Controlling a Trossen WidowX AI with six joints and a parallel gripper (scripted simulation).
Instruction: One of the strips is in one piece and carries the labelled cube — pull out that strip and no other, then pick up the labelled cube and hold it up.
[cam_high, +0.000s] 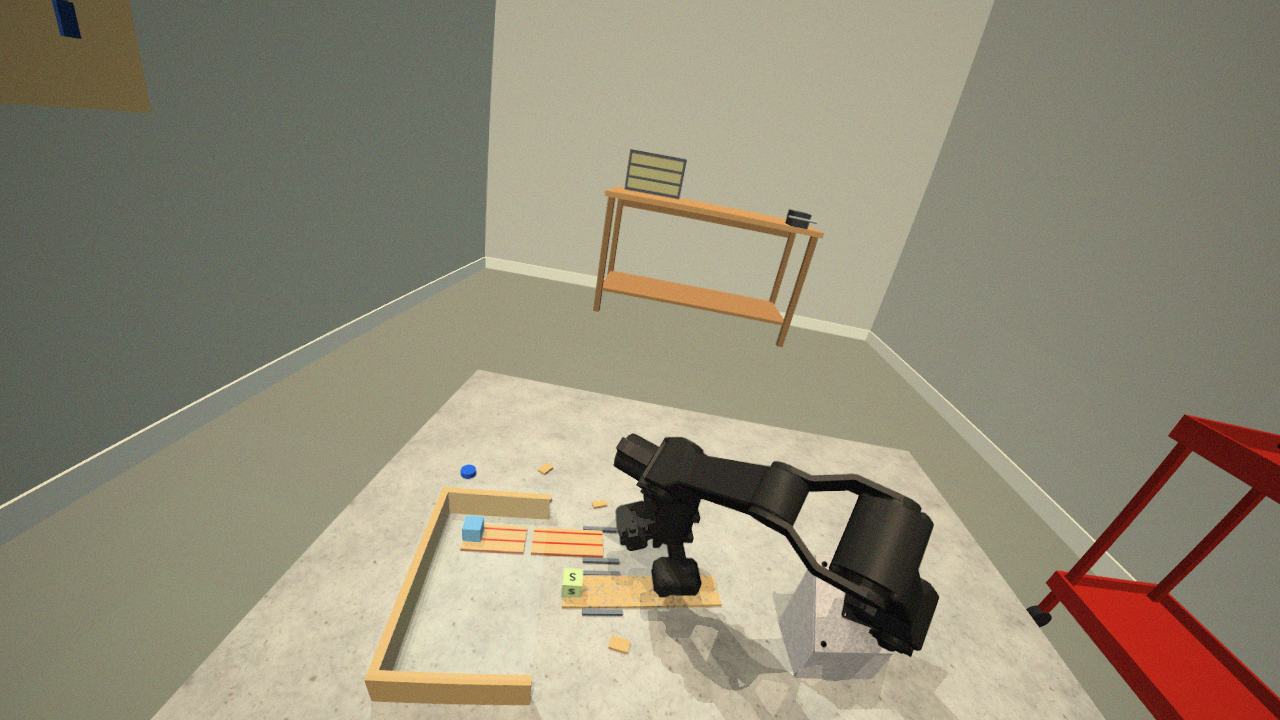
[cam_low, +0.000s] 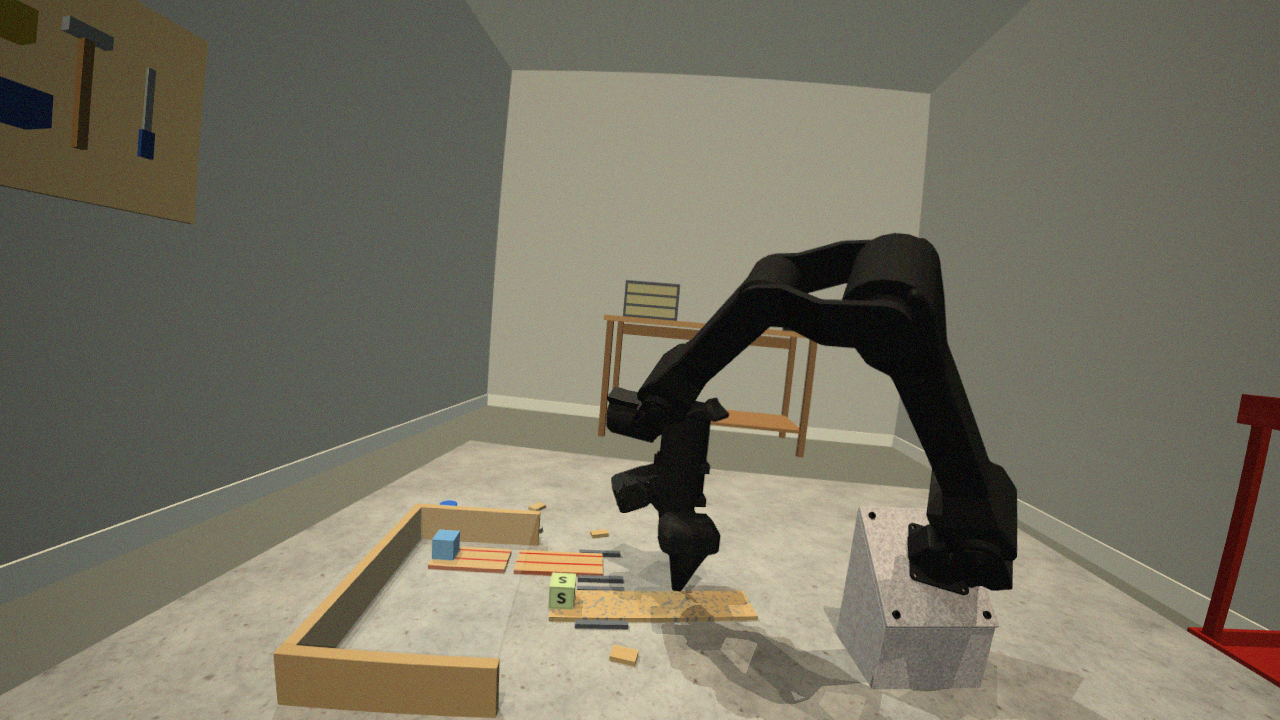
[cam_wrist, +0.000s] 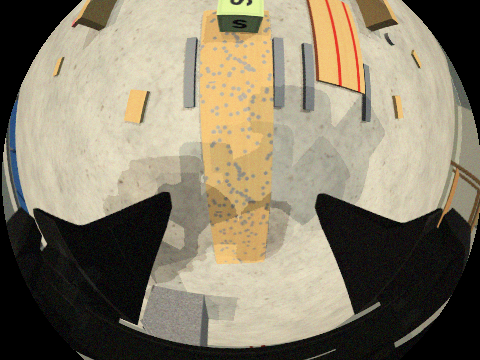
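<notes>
Now: gripper tip 10 cm to the right of the tan block, 5 cm above it and 4 cm short of it. Round my gripper tip: blue disc (41 cm ahead, 15 cm to the right, 5 cm below).
</notes>
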